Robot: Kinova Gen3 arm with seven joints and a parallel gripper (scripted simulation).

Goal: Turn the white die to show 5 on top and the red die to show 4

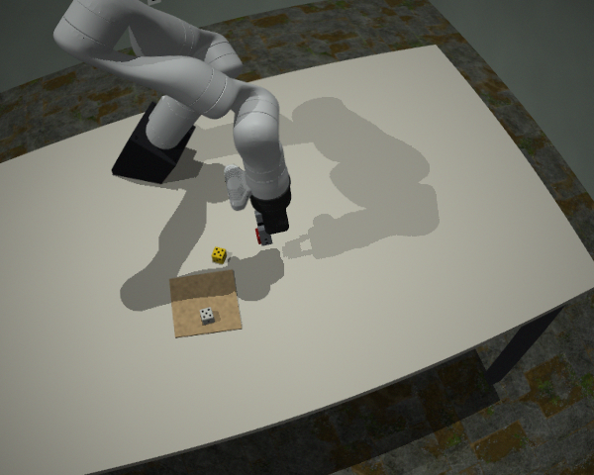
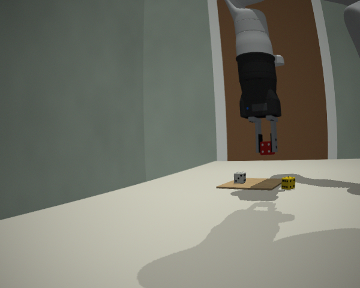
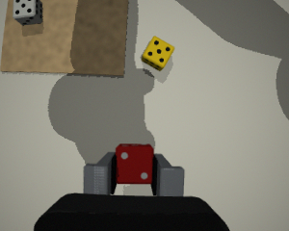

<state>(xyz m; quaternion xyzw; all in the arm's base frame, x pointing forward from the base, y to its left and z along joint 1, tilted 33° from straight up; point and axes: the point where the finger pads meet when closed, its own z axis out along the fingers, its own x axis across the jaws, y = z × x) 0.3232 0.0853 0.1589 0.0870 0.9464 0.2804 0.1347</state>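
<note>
Now: hand 10 cm to the left of the yellow die, 9 cm above it and 4 cm past it. The rest, counted from my hand: red die: 1 cm below; then white die: 16 cm to the right, 10 cm ahead, 9 cm below; then brown mat: 16 cm to the right, 10 cm below, 6 cm ahead.
</note>
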